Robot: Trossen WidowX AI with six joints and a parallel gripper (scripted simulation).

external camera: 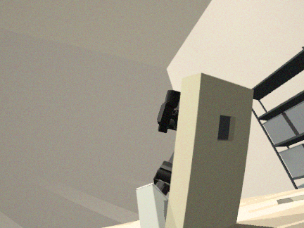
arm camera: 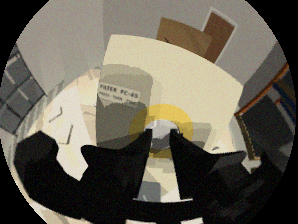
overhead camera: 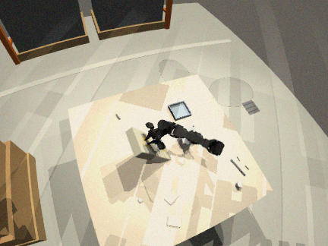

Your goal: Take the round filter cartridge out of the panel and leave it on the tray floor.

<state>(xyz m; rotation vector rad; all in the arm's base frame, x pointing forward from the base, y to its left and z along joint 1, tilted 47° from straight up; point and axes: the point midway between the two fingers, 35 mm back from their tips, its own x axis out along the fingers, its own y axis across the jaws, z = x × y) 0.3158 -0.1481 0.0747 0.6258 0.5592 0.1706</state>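
Right now the beige service panel block is 4 cm behind my gripper tip, 1 cm to the left of it and 8 cm below it. From my gripper tip the other things lie so: grey-blue tray: 45 cm behind, 22 cm to the right, 22 cm below; then round white filter cartridge: 1 cm ahead, 1 cm below.
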